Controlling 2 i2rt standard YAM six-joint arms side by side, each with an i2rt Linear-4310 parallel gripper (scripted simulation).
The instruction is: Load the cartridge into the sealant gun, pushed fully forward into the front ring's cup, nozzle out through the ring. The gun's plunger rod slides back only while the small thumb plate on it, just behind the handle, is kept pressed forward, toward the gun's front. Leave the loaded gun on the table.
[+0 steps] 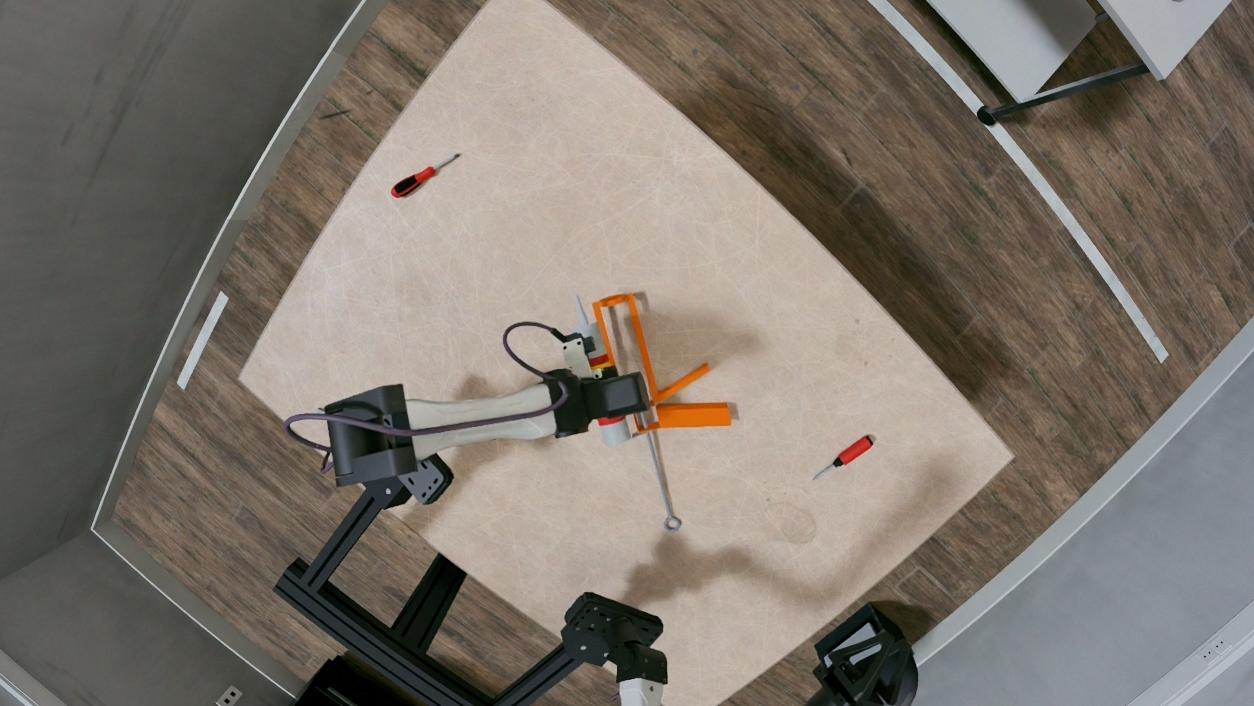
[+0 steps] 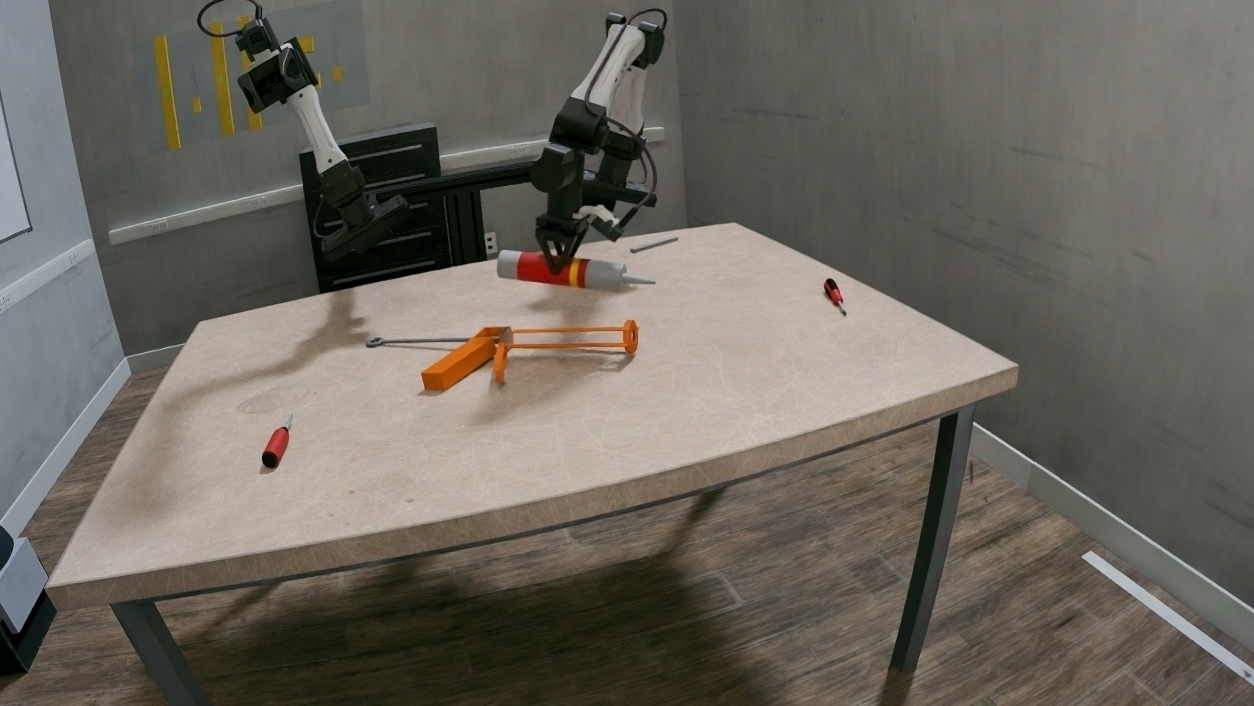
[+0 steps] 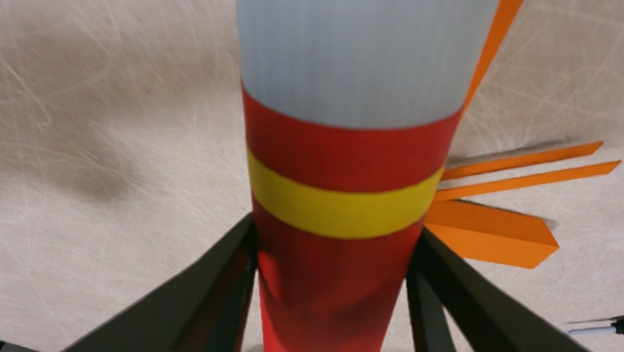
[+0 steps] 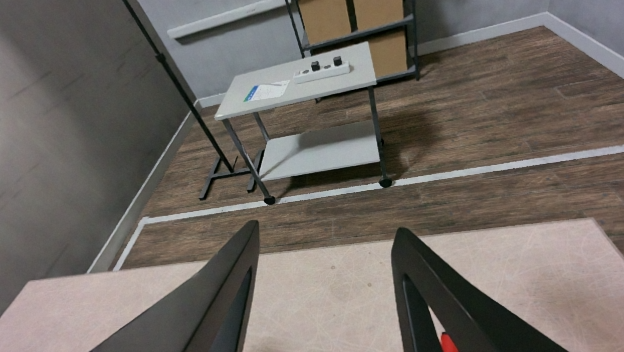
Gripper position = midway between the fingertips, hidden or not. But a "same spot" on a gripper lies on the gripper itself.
my left gripper: image 1; image 2; image 3 333,230; not seen in image 4 (out of frame)
my right gripper: image 1 899,638; image 2; image 4; not seen in image 3 (out of frame)
orange sealant gun: image 1 619,298; image 2 440,376; image 3 474,231; not seen in image 4 (out of frame)
same spot on my right gripper: (image 4: pixel 422 279) = (image 2: pixel 253 87)
same spot on my left gripper: (image 1: pixel 574 353) = (image 2: pixel 605 213)
